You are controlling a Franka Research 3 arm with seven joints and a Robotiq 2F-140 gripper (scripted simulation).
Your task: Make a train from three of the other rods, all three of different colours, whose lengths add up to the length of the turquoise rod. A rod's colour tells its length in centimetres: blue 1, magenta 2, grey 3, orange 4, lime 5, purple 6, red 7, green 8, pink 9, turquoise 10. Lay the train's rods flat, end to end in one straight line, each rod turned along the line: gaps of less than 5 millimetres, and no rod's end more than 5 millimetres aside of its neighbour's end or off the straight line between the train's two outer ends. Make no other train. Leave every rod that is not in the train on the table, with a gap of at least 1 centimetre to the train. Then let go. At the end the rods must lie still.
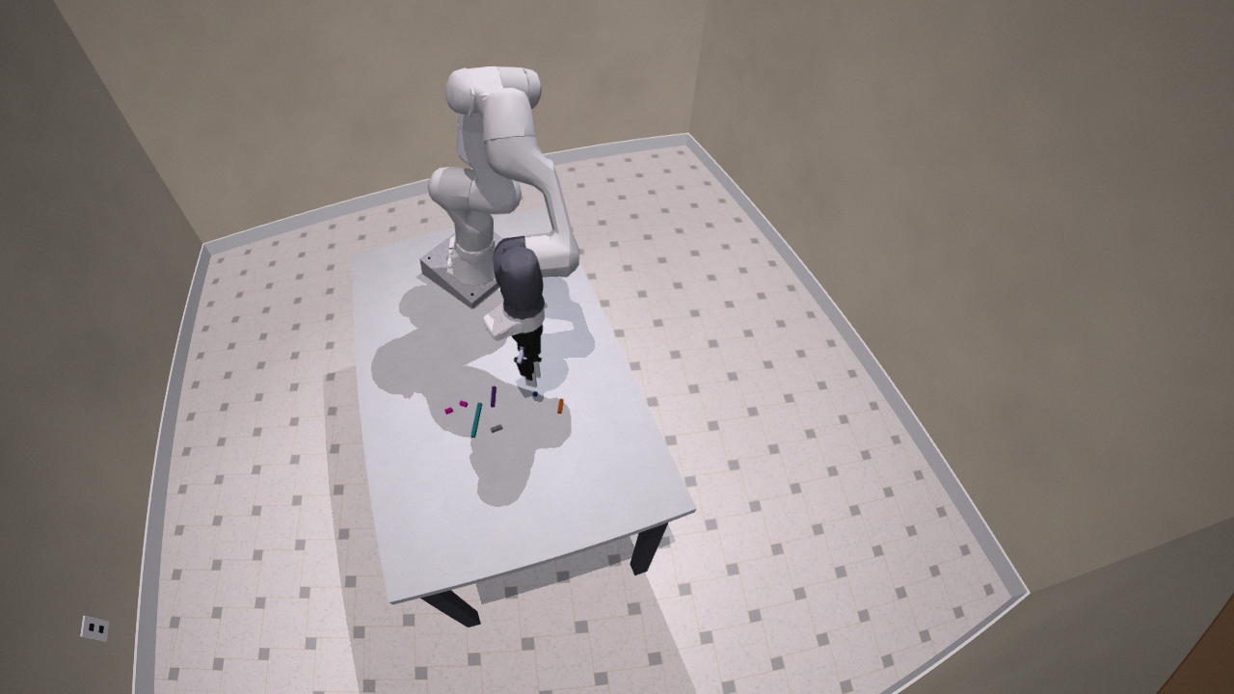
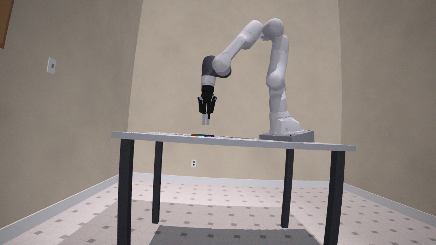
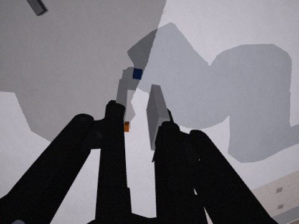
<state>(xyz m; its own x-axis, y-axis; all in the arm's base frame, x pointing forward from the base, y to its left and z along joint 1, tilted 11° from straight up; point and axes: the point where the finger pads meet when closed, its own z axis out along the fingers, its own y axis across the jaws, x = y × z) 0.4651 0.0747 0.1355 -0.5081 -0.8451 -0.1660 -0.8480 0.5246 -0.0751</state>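
Right now my hand is 10 cm above the blue rod. From my hand the other things lie so: orange rod: 5 cm ahead, 5 cm to the left, 10 cm below; then grey rod: 7 cm ahead, 12 cm to the right, 10 cm below; then purple rod: 2 cm behind, 11 cm to the right, 10 cm below.
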